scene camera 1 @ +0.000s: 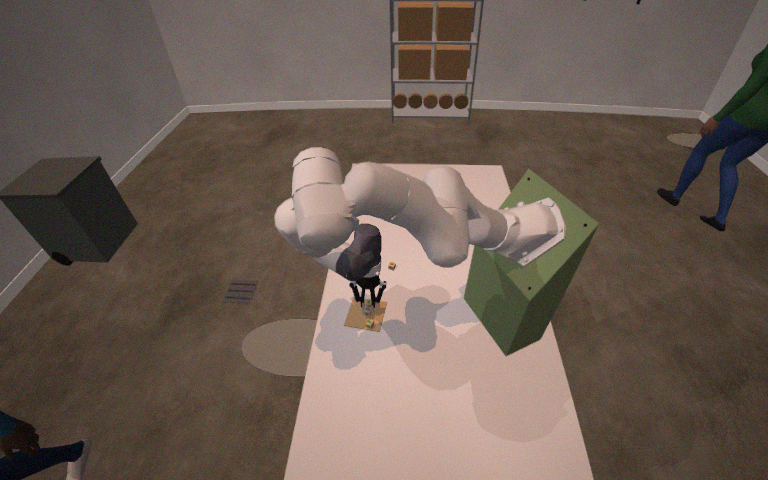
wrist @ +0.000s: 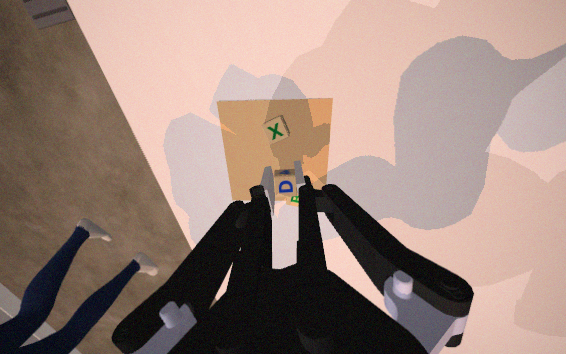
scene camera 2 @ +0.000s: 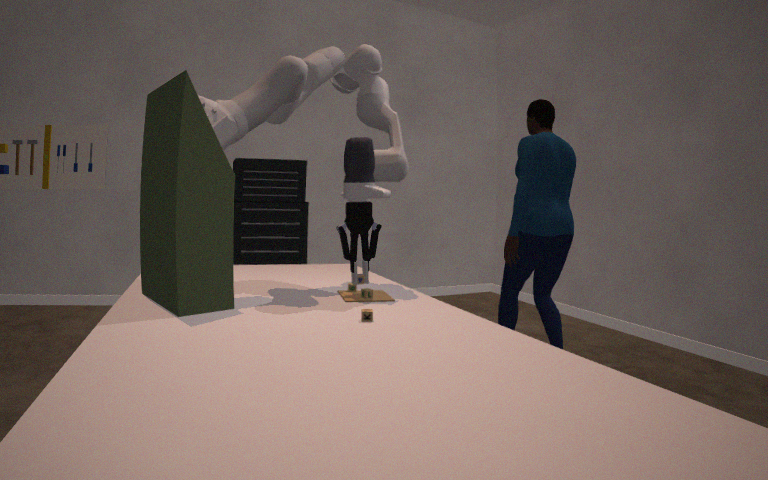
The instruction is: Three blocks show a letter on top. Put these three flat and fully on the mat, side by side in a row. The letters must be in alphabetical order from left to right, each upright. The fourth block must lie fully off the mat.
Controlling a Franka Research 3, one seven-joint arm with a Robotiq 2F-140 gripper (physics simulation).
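Observation:
My gripper (scene camera 1: 368, 309) (scene camera 2: 360, 275) (wrist: 284, 174) is shut on the wooden block with a blue D (scene camera 2: 360, 279) (wrist: 286, 186) and holds it a little above the tan mat (scene camera 1: 353, 321) (scene camera 2: 385, 297) (wrist: 240, 150). A block with a green X (scene camera 2: 367, 293) (wrist: 275, 130) lies on the mat, its letter turned askew in the wrist view. Another block with a green letter, B or R (scene camera 1: 369, 323) (scene camera 2: 351, 287) (wrist: 295, 200), is on the mat, partly hidden behind the held block in the wrist view. The fourth block (scene camera 1: 391, 265) (scene camera 2: 367, 315) lies off the mat; its top letter or figure is unreadable.
The green pedestal (scene camera 1: 509, 305) (scene camera 2: 192, 226) carries the arm and stands on the white table (scene camera 1: 441, 418) (scene camera 2: 362, 396). The mat lies near a long table edge. A person in teal (scene camera 2: 543, 181) stands on the floor beyond the table.

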